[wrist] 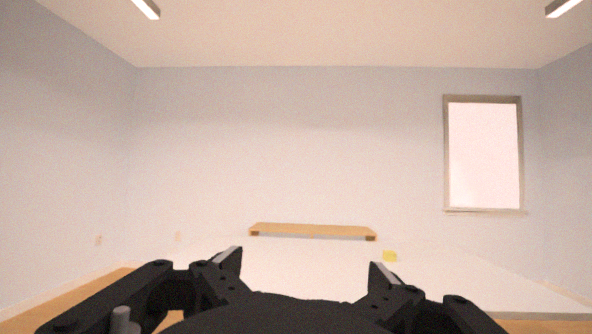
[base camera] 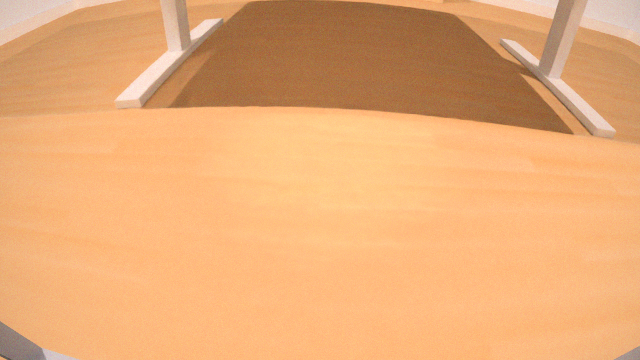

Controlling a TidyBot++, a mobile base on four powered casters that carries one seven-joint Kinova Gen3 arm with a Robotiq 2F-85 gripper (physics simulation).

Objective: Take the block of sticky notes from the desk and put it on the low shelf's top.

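Frame: origin at the arm's base, x left, y back, z up, level; centimetres.
Seen in the pictures: gripper, fingertip midpoint: (wrist: pixel 303 268).
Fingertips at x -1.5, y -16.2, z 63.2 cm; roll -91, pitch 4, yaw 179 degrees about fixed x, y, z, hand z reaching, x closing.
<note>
A point is followed by its place in that frame.
A small yellow block of sticky notes (wrist: pixel 389 256) {x -41.2, y -109.4, z 34.8 cm} sits on the white desk (wrist: pixel 450 280) {x -57.8, y -90.5, z 32.4 cm} in the wrist view, right of centre and beyond the right fingertip. A low wooden shelf (wrist: pixel 312 230) {x -8.0, y -221.4, z 21.4 cm} stands at the desk's far side, left of the block, and nothing shows on its top. My gripper (wrist: pixel 303 268) {x -1.5, y -16.2, z 63.2 cm} is open with nothing between its fingers, on the near side of the block and the shelf. In the base camera view the desk shows by its legs (base camera: pixel 175 25) {x 46.0, y -104.7, z -28.3 cm} (base camera: pixel 564 40) {x -75.6, y -103.6, z -23.5 cm}; the desk top, the block and the shelf do not show there.
The desk's feet (base camera: pixel 160 72) (base camera: pixel 575 97) rest on the wooden floor (base camera: pixel 320 225) {x -0.5, y -41.3, z -39.6 cm} at the left and right, with a dark shadow between them. A wall (wrist: pixel 290 150) {x 18.5, y -254.8, z 103.2 cm} with a window (wrist: pixel 483 155) {x -196.0, y -252.1, z 102.7 cm} stands behind the desk.
</note>
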